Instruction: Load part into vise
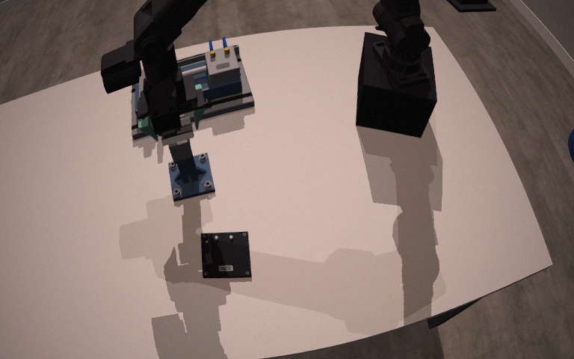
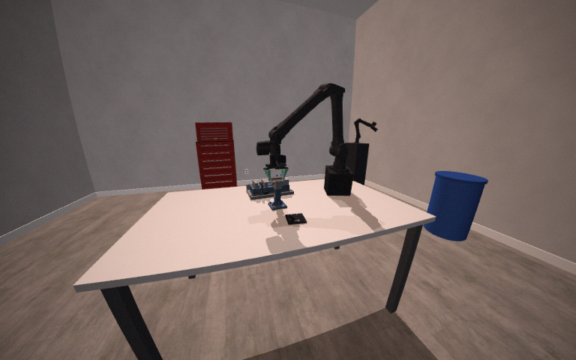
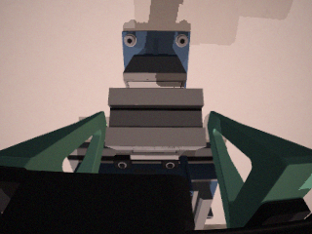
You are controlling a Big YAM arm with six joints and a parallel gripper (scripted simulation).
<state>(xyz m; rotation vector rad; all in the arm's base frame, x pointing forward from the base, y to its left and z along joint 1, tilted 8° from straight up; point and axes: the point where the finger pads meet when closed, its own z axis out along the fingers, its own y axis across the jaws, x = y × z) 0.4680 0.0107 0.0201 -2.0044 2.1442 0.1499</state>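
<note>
My gripper is now 1 cm to the right of the part. From my hand the other things lie so: black infeed plate: 2 cm behind, 19 cm to the left, 15 cm below; then moving jaw: 23 cm to the right, 8 cm below; then dark short rod: 4 cm ahead, 19 cm to the right, 7 cm below.
</note>
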